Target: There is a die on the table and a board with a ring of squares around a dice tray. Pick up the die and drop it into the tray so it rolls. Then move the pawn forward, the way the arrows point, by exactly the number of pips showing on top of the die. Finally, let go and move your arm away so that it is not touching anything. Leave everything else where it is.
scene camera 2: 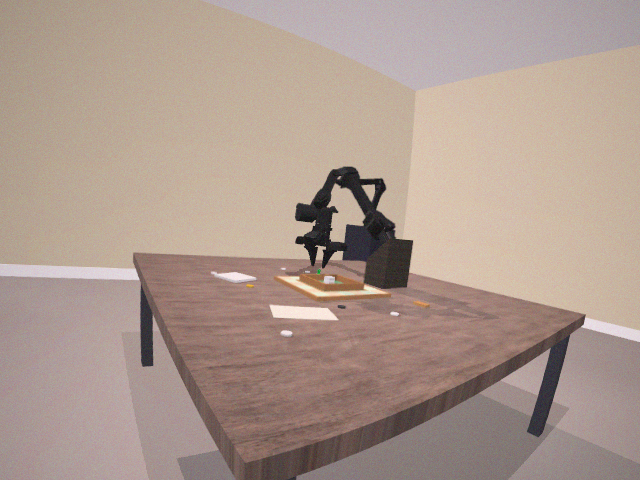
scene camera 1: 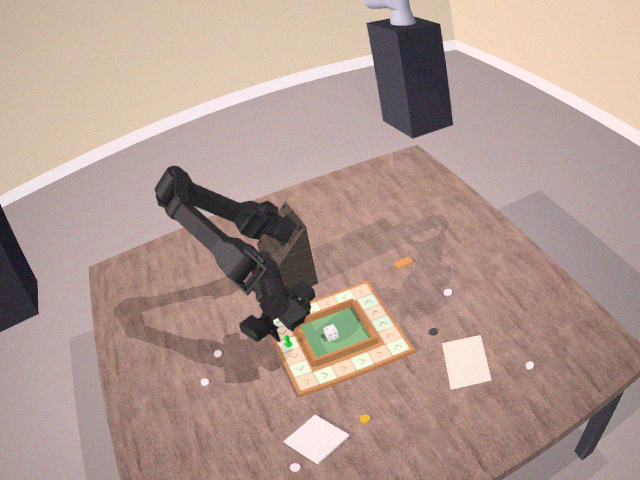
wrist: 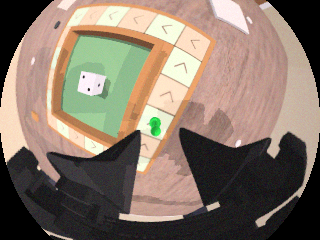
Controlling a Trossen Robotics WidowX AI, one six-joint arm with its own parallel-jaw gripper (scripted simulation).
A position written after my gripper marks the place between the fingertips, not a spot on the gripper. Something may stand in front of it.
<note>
I see my gripper (scene camera 1: 285,335).
My gripper is seen too in scene camera 2 (scene camera 2: 317,267) and in the wrist view (wrist: 160,132).
</note>
